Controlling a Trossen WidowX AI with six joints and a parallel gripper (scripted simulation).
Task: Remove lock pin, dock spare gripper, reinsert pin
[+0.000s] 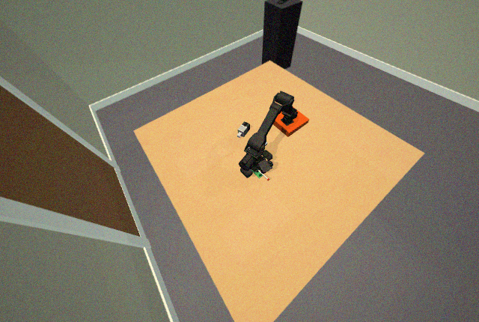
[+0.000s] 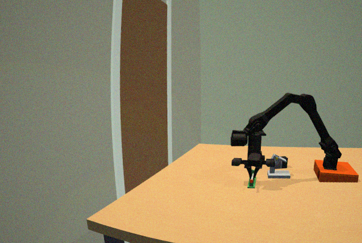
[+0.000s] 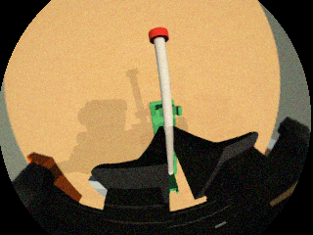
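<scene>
Right now my gripper tip is 40 mm to the left of the green bracket and 10 mm short of it. Round my gripper tip: spare gripper 290 mm to the right, 90 mm behind, 10 mm above; grey mount 150 mm to the right, 100 mm behind, 30 mm above.
</scene>
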